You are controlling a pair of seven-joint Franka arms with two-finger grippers.
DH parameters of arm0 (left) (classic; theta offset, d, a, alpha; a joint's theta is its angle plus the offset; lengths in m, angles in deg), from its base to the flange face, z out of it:
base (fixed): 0 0 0 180
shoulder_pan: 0 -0.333 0 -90
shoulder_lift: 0 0 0 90
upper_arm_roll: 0 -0.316 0.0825 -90
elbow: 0 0 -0.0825 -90
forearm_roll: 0 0.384 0 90
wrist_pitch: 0 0 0.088 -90
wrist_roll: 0 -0.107 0 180
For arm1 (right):
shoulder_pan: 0 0.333 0 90
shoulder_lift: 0 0 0 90
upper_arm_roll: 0 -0.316 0.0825 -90
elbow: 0 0 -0.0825 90
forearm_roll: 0 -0.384 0 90
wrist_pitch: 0 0 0.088 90
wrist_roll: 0 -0.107 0 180
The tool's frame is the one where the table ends.
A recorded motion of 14 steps. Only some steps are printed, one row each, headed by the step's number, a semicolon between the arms.
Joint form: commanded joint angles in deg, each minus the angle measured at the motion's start. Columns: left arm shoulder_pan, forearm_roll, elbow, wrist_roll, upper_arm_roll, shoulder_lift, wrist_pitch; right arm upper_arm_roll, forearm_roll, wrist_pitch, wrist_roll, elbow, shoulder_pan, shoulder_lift.
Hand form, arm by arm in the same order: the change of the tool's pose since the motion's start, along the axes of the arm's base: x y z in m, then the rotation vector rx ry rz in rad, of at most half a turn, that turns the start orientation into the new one. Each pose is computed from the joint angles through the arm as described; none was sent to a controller.
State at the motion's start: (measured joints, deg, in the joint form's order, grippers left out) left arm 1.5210 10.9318 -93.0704 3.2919 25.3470 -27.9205 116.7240; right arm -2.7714 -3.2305 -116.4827 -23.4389 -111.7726 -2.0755 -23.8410
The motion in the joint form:
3: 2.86 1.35 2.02 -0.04 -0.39 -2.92 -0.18; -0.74 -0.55 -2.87 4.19 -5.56 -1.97 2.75
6: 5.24 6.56 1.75 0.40 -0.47 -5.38 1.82; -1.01 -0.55 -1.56 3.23 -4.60 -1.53 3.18
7: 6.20 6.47 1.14 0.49 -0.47 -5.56 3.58; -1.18 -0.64 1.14 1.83 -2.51 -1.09 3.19
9: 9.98 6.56 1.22 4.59 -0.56 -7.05 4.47; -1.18 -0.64 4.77 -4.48 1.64 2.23 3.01
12: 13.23 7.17 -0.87 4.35 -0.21 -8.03 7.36; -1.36 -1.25 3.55 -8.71 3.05 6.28 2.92
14: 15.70 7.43 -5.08 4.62 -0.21 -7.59 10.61; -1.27 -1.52 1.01 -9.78 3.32 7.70 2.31
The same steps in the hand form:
3: -0.0022 -0.0263 -0.0175 0.0105 0.0113 -0.0486; -0.0233 -0.0116 -0.0062 0.0306 -0.0064 0.0384
6: -0.0097 -0.0491 -0.0443 0.0638 -0.0149 -0.1272; -0.0195 -0.0047 0.0031 0.0275 -0.0066 0.0358
7: -0.0154 -0.0612 -0.0484 0.0499 -0.0277 -0.1443; -0.0130 0.0015 0.0147 0.0240 0.0056 0.0244
9: -0.0365 -0.1006 -0.0634 0.0458 -0.0186 -0.1385; 0.0009 0.0352 0.0378 -0.0092 0.0074 -0.0184
12: -0.0669 -0.1370 -0.0849 0.0360 -0.0164 -0.2197; 0.0063 0.0795 0.0478 -0.0192 -0.0314 -0.0241
14: -0.1014 -0.1583 -0.1061 0.0353 -0.0084 -0.2792; 0.0106 0.0939 0.0459 -0.0167 -0.0677 -0.0261

